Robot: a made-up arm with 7 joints.
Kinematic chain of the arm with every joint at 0, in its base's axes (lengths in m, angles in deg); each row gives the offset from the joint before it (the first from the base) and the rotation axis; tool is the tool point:
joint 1: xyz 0 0 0.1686 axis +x
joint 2: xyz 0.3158 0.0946 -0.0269 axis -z
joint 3: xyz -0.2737 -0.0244 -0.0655 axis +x
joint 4: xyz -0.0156 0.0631 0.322 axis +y
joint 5: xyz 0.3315 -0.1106 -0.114 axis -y
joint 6: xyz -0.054 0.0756 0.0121 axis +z
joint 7: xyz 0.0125 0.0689 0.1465 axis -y
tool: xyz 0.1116 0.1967 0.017
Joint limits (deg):
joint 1: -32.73..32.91
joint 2: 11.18..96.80
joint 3: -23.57..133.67
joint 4: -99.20..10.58
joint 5: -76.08..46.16
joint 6: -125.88..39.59
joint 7: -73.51..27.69
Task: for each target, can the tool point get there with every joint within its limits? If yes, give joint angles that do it. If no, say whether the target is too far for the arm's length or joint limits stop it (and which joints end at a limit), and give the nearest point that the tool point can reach.
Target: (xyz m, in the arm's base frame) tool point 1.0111 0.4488 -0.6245
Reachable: no: joint limits stop it (at a limit: joint 1, joint 2, joint 3, joint 5, joint 6, joint 7) | nearest point 0.5607 0.1646 -0.3929 | short by 0.581 m
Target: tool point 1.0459 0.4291 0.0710
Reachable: no: joint limits stop it (at a limit: joint 1, joint 2, joint 3, joint 4) | nearest point 0.8371 0.4918 0.1670 | short by 0.238 m
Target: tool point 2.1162 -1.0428 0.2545
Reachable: no: too far | nearest point 0.8501 -0.3020 0.5325 | short by 1.493 m
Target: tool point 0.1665 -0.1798 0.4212
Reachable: yes | joints -4.65 21.27 87.94 -1.32 22.13 19.68 -27.35
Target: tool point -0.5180 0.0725 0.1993
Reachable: yes | joints 21.49 82.40 72.22 -66.22 -2.57 -104.10 -21.10
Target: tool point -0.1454 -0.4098 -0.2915
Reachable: yes | joints 21.78 31.64 111.62 -56.15 16.84 -49.38 -31.84
